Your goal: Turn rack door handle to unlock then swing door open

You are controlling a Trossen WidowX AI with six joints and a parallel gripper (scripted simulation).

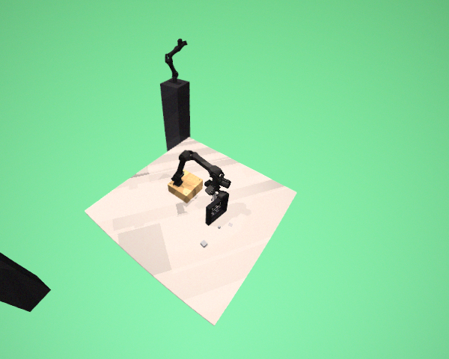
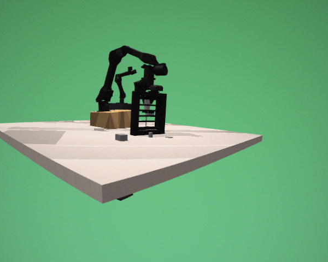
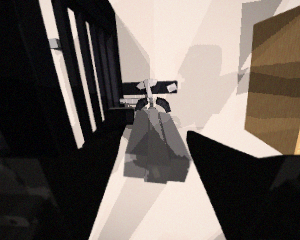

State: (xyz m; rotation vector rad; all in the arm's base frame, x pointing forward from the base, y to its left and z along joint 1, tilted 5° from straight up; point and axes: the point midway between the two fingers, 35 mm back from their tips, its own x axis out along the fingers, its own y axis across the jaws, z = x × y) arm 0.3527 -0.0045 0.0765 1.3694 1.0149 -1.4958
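The grey upright handle lies 10 mm to the right of my gripper tip and 30 mm below it.
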